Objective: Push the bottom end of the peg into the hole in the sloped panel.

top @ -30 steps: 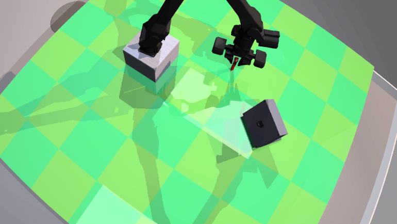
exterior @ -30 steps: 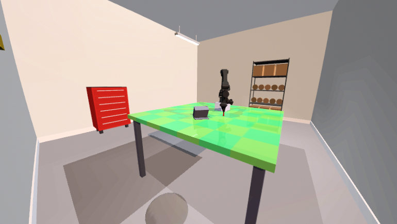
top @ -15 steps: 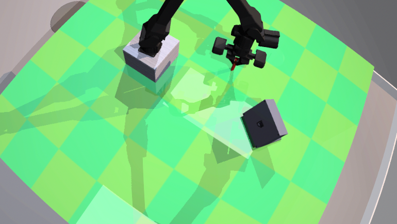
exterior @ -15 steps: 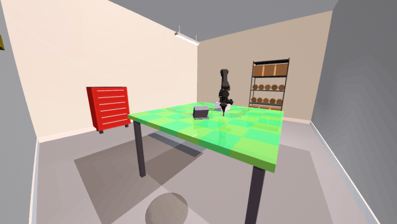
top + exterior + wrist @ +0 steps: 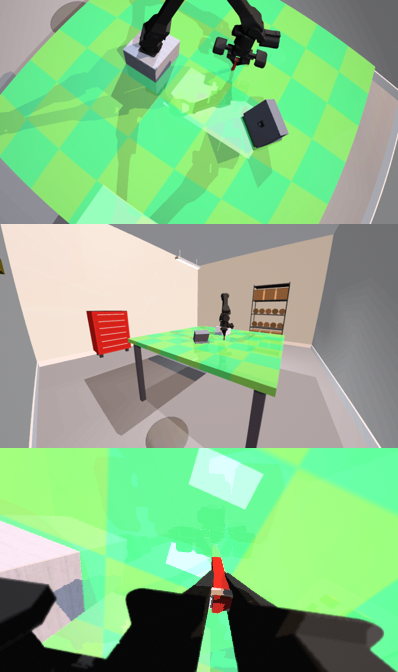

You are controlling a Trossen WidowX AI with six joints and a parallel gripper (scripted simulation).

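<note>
The panel lies 18 cm ahead of my gripper tip, 17 cm to the right of it and 1 cm above it. Round my gripper tip: red peg (2 cm above).
</note>
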